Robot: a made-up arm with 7 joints. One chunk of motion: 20 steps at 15 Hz.
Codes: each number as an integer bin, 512 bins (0 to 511) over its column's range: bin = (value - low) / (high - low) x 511, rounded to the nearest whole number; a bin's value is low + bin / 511 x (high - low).
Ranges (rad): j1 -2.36..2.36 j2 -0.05..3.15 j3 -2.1..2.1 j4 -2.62..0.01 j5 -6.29..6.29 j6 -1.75..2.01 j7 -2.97..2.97
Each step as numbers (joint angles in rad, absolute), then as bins.
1 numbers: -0.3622 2.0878 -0.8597 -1.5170 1.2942 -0.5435 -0.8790
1 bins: 216 341 151 214 308 164 180
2 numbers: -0.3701 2.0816 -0.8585 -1.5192 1.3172 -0.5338 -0.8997
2 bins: 215 340 151 214 309 165 178
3 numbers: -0.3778 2.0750 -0.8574 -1.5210 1.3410 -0.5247 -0.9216
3 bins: 215 339 151 214 310 167 176
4 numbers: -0.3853 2.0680 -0.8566 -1.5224 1.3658 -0.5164 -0.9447
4 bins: 214 338 151 213 311 168 174
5 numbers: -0.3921 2.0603 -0.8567 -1.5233 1.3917 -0.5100 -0.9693
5 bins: 213 337 151 213 312 169 172
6 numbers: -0.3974 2.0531 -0.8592 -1.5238 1.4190 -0.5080 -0.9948
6 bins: 212 336 151 213 313 169 170
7 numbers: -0.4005 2.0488 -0.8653 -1.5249 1.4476 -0.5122 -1.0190
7 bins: 212 335 150 213 314 168 168
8 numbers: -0.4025 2.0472 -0.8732 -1.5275 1.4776 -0.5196 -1.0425
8 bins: 212 335 149 212 316 167 166
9 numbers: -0.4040 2.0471 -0.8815 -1.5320 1.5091 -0.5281 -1.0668
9 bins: 212 335 148 211 317 166 164
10 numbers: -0.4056 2.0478 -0.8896 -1.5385 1.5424 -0.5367 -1.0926
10 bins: 212 335 147 210 318 165 162
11 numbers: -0.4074 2.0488 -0.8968 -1.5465 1.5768 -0.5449 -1.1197
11 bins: 211 335 146 209 320 164 159
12 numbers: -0.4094 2.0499 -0.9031 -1.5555 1.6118 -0.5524 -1.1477
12 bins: 211 335 146 207 321 163 157
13 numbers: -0.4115 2.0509 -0.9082 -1.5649 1.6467 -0.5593 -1.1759
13 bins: 211 335 145 205 322 162 154
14 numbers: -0.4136 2.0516 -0.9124 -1.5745 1.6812 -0.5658 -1.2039
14 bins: 211 336 144 203 324 161 152
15 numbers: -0.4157 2.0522 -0.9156 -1.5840 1.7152 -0.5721 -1.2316
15 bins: 210 336 144 201 325 160 150
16 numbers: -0.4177 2.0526 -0.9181 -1.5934 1.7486 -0.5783 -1.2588
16 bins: 210 336 144 199 327 159 147
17 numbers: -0.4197 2.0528 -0.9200 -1.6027 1.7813 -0.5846 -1.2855
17 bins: 210 336 144 198 328 158 145
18 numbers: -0.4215 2.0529 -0.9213 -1.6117 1.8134 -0.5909 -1.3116
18 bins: 210 336 143 196 329 158 143
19 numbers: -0.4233 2.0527 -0.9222 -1.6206 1.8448 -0.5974 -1.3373
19 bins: 210 336 143 194 330 157 140
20 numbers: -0.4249 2.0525 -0.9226 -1.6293 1.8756 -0.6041 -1.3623
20 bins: 209 336 143 192 332 156 138
